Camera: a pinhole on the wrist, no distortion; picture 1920 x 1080 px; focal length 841.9 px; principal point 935.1 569.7 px. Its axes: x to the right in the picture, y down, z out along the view. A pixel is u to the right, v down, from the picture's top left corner.
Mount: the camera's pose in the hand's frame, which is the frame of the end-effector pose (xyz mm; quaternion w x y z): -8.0 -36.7 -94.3 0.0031 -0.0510 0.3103 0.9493
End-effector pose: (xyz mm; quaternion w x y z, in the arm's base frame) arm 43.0 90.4 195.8 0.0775 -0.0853 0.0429 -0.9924
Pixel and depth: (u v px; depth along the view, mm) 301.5 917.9 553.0
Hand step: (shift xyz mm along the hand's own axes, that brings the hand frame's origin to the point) 344.9 115.3 525.1
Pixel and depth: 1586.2 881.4 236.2
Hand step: -215.4 27.2 128.6
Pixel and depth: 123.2 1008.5 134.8
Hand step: 105.9 -10.6 68.0
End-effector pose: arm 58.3 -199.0 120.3 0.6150 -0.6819 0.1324 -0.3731
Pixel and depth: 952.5 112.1 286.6
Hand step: -35.2 257.9 43.3
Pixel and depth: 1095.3 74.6 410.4
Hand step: -115.6 398.1 85.1
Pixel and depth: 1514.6 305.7 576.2
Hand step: -450.4 438.6 222.4
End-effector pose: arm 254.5 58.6 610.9 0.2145 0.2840 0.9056 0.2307
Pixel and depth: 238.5 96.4 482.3
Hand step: 353.4 476.8 172.4
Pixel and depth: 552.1 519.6 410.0
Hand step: 139.6 229.5 238.7
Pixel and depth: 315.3 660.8 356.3
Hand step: 217.7 148.9 240.1
